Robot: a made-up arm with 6 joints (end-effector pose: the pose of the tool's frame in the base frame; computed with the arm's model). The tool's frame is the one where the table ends. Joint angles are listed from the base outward.
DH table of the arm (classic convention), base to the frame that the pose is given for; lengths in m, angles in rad. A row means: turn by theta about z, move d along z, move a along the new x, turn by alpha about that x. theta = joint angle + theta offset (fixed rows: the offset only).
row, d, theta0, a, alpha
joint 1, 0.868, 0, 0.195, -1.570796
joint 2, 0, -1.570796, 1.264, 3.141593
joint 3, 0, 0, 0.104, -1.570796
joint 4, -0.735, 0, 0, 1.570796
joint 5, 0, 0, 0, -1.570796
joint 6, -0.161, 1.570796, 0, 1.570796
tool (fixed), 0, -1.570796, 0, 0
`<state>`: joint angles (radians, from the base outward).
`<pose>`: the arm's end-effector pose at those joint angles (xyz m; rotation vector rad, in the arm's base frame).
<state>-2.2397 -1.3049 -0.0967 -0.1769 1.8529 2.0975</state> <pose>0.6108 0.8165 1.9363 0.9222 0.4637 1.0176</pose>
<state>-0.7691 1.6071 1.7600 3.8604 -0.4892 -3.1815</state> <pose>1.6877 -1.5642 1.1148 -0.8735 -0.3140 -0.5800</pose>
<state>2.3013 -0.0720 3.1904 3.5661 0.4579 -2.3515</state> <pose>0.5318 -0.5497 1.9839 1.7252 -0.7903 -0.1589</pose>
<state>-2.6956 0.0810 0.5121 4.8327 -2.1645 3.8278</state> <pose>-0.7065 -0.4846 2.4773 -2.3390 0.8643 0.1737</pose>
